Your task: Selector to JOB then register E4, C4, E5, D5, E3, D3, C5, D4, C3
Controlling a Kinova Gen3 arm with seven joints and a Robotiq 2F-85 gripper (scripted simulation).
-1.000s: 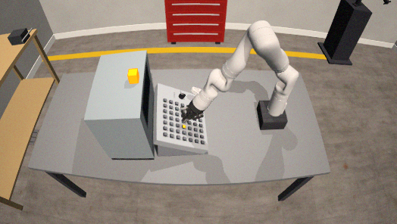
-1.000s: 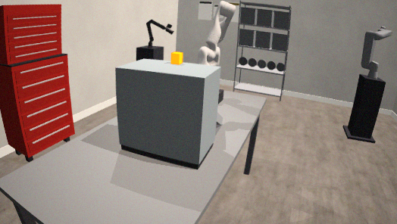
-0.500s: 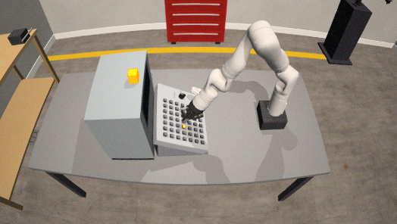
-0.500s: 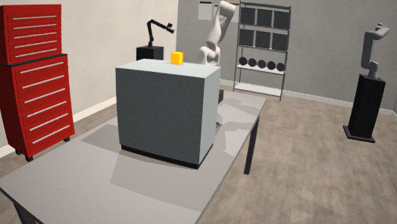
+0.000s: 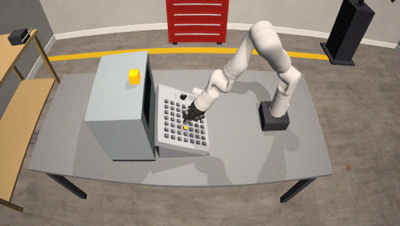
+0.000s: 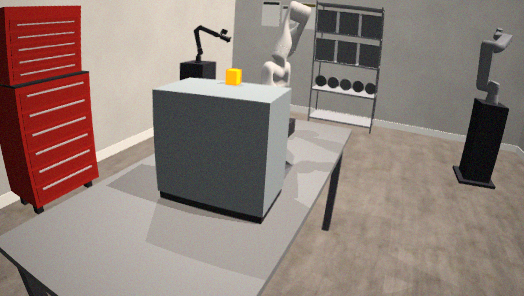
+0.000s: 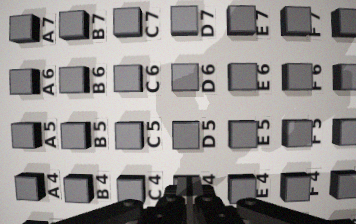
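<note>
My hand is 2 cm above the key D4 and 1 cm short of it. From my hand the other things lie so: key C4: 4 cm ahead; key B4: 7 cm ahead, 2 cm above; key: 4 cm ahead, 3 cm to the left.
</note>
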